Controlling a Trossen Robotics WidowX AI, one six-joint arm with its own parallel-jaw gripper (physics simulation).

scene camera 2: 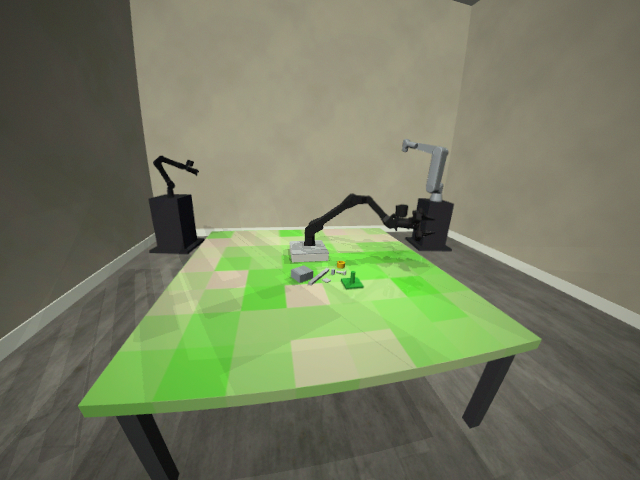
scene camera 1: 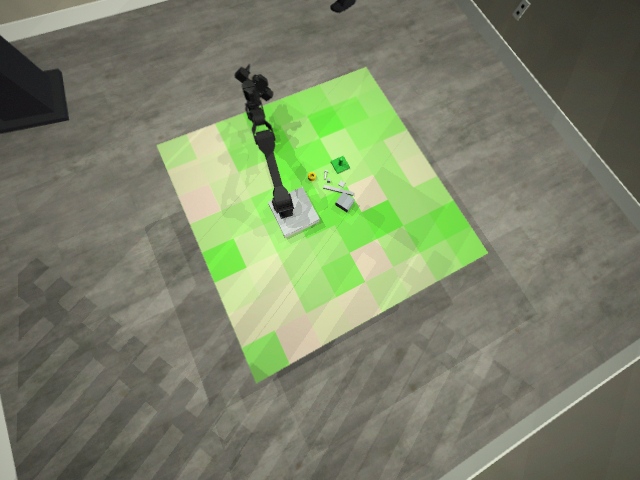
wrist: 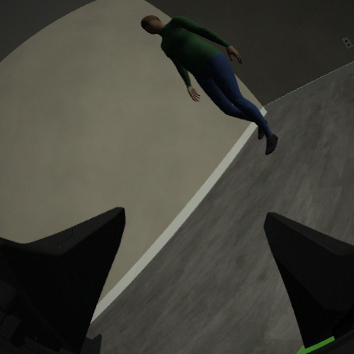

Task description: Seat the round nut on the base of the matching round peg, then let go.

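The round nut, an orange ring [scene camera 1: 309, 177] [scene camera 2: 340, 265], lies flat on the table near the robot's base. The round peg [scene camera 1: 340, 161] [scene camera 2: 353, 276] is green and stands upright on a square green base [scene camera 1: 335, 166] [scene camera 2: 358, 284], a short way from the nut. The nut and the peg are apart, and the peg is bare. My gripper [scene camera 1: 256, 81] [scene camera 2: 429, 225] [wrist: 197, 218] is open and empty, its two dark fingers wide apart. It is high above the table and far from both the nut and the peg, which do not show in the wrist view.
A grey block [scene camera 1: 345, 201] [scene camera 2: 301, 273] and a long grey bar [scene camera 1: 338, 190] [scene camera 2: 318, 276] lie near the peg base, with several small pale pieces between them and the nut. The arm stands on a pale base plate [scene camera 1: 308, 219] [scene camera 2: 309, 254]. A person [wrist: 190, 47] shows in the wrist view.
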